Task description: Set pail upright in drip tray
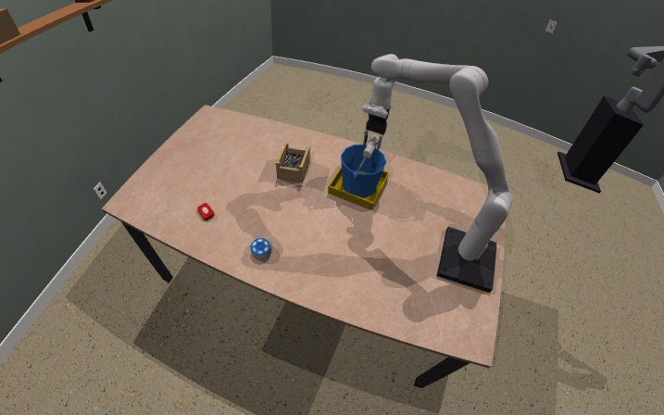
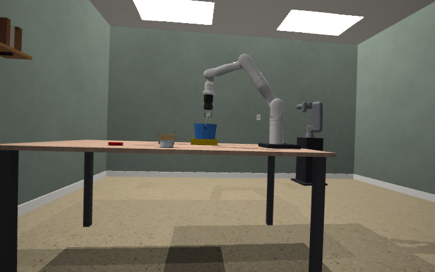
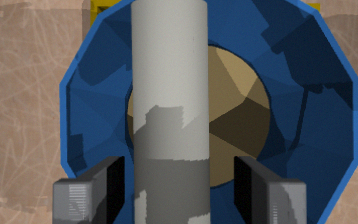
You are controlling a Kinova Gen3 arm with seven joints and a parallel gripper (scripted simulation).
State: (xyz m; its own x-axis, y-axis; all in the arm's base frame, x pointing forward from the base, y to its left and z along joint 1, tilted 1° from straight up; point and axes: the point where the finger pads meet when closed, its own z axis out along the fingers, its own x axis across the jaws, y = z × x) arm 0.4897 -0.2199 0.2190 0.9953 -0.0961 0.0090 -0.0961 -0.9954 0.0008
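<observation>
Right now my hand is 1 cm short of the blue pail, 2 cm to the right of it and 10 cm above it. The rest, counted from my hand: white round tin: 27 cm ahead, 47 cm to the left, 22 cm below; red flat item: 57 cm ahead, 38 cm to the left, 23 cm below; yellow drip tray: 2 cm ahead, 2 cm to the left, 23 cm below.
</observation>
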